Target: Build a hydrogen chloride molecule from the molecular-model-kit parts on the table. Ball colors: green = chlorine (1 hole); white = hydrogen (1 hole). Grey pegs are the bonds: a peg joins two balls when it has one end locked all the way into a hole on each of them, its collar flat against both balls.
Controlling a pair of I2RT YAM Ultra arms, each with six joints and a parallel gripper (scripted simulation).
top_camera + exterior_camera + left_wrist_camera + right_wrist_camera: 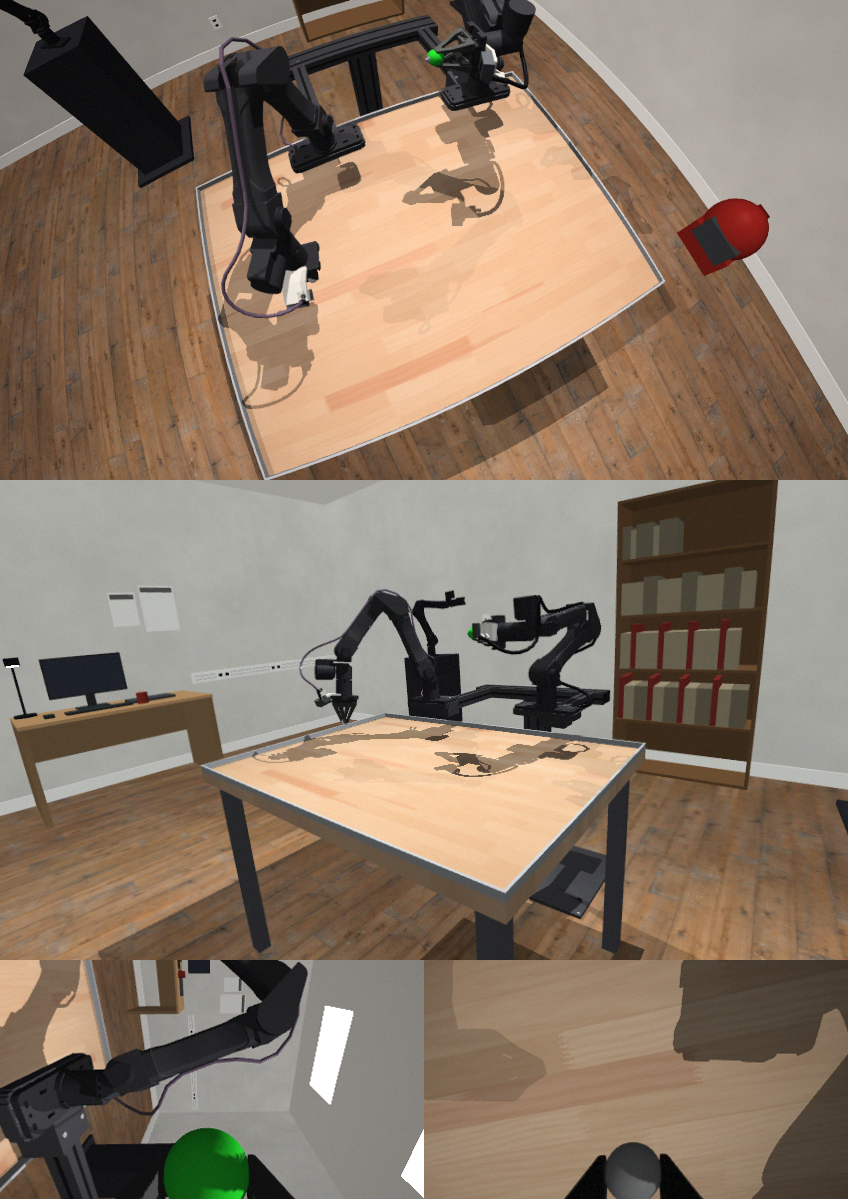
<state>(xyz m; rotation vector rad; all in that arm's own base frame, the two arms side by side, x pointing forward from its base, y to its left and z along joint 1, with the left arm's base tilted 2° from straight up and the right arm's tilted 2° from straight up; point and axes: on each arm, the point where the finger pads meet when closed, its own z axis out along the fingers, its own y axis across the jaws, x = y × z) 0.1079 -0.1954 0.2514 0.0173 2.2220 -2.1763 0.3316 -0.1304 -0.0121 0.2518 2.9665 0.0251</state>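
Note:
The grey peg lies 220 mm behind my right hand, 410 mm to the left of it and 280 mm above it. From my right hand the other things lie so: green ball: 220 mm behind, 420 mm to the left, 280 mm above; then white ball: right at my right hand.
My left hand is 1 cm to the left of the green ball. From my left hand the other things lie so: grey peg (2 cm to the right); white ball (43 cm to the right, 28 cm below, 22 cm ahead).

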